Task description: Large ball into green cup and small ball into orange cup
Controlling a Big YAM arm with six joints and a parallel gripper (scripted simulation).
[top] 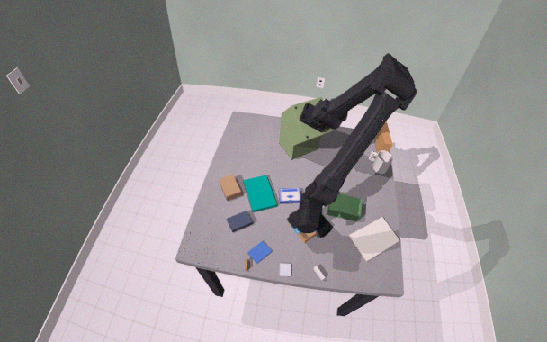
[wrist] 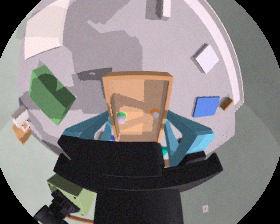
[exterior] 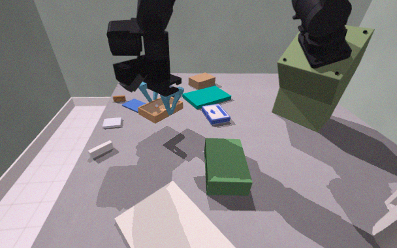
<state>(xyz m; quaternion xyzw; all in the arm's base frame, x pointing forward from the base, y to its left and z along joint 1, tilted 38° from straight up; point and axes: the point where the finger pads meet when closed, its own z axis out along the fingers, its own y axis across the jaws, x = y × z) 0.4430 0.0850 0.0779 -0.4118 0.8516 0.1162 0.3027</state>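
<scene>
My hand is 1 cm above the wooden puzzle. Round my hand: teal slab (23 cm to the right, 11 cm behind, 7 cm below); green block (19 cm behind, 13 cm to the left, 6 cm below); blue tile (13 cm ahead, 12 cm to the right, 8 cm below).
</scene>
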